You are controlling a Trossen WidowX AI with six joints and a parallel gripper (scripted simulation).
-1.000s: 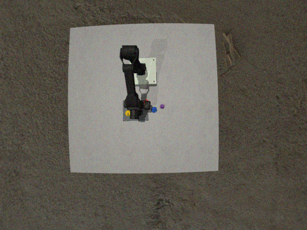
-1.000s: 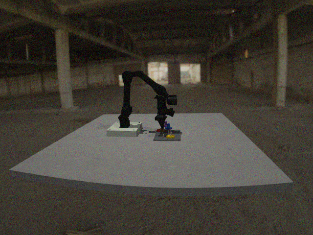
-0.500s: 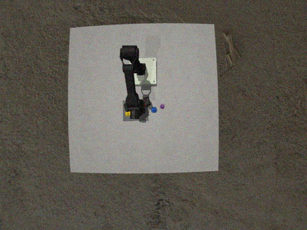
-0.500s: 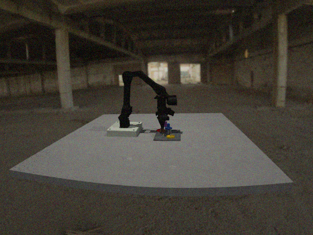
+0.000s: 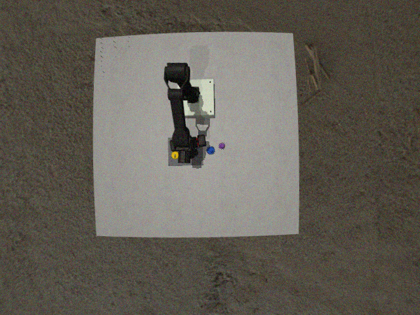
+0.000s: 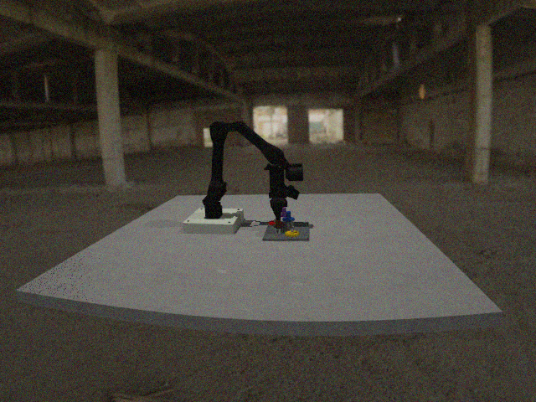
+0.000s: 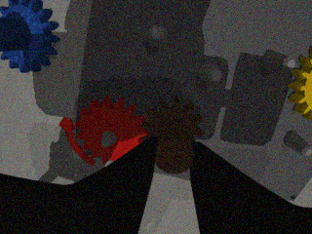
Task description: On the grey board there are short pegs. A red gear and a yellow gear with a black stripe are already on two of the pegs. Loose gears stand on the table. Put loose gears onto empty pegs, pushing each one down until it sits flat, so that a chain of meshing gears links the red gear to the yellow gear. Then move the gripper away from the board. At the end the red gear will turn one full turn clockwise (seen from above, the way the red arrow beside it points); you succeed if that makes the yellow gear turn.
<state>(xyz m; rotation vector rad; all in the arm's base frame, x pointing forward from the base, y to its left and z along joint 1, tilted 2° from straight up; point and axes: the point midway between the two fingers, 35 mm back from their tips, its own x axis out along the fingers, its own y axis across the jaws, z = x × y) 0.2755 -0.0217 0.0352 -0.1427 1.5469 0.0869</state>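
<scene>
My gripper tip is now 1 cm above the brown gear. Also, from my gripper tip: red gear (4 cm to the left, 2 cm below, 2 cm behind); then yellow gear (9 cm to the right, 6 cm ahead, 2 cm below); then red arrow (7 cm to the left, 4 cm behind, 3 cm below).
</scene>
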